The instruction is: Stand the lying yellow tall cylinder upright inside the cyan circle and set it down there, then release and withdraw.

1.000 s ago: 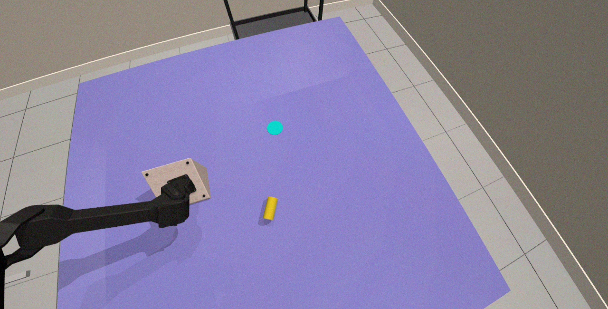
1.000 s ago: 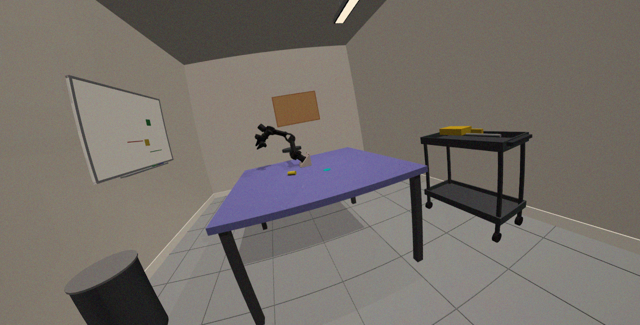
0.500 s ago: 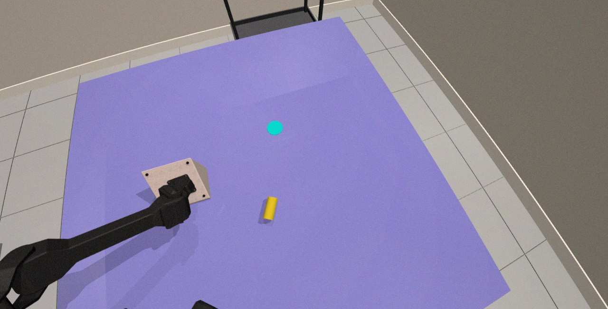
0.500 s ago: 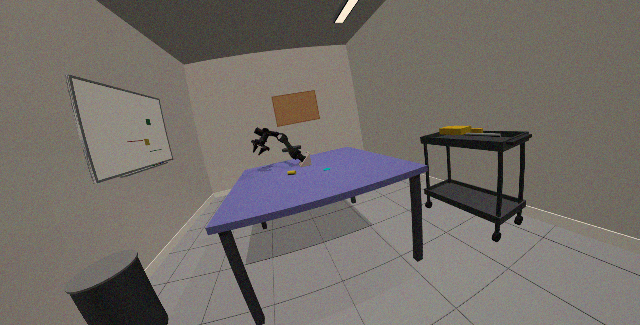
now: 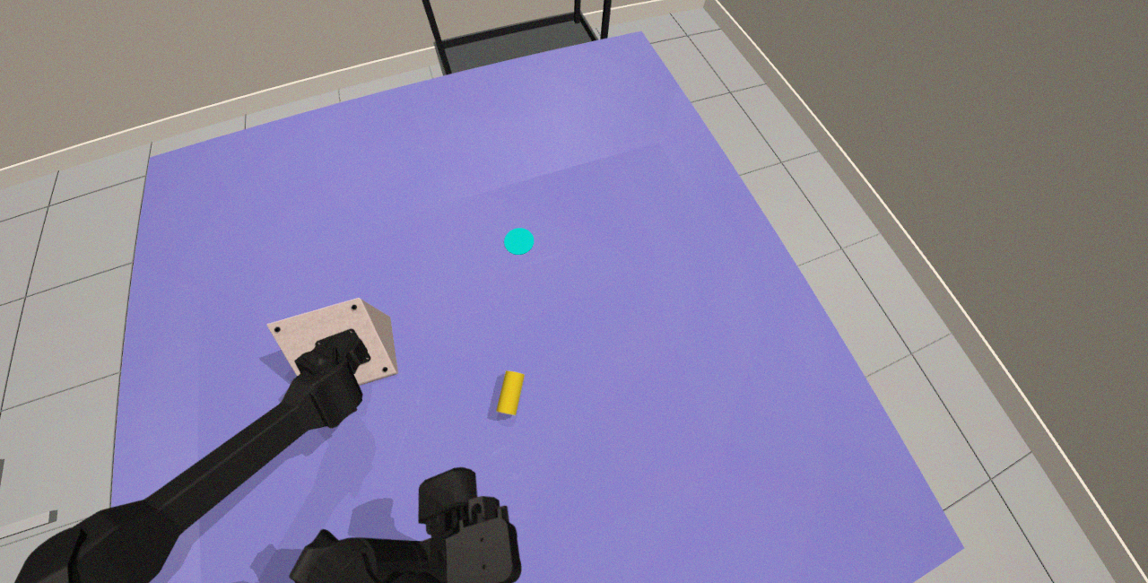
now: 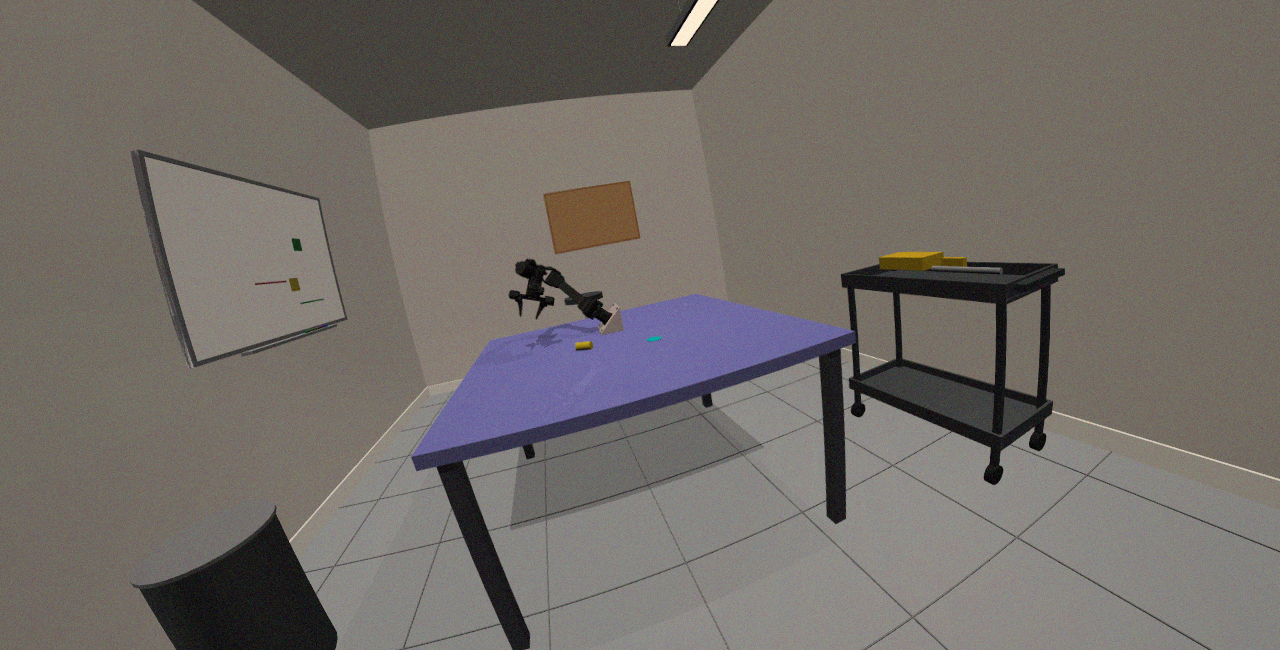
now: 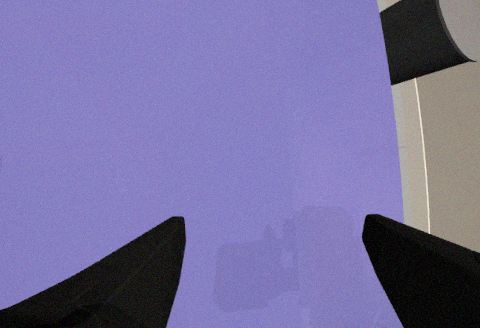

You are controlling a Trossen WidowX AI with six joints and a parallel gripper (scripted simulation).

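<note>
The yellow tall cylinder lies 60 mm ahead of my gripper tip, 200 mm to the left of it and 160 mm below it. Also, from my gripper tip: cyan circle: 160 mm ahead, 470 mm to the left, 170 mm below.
</note>
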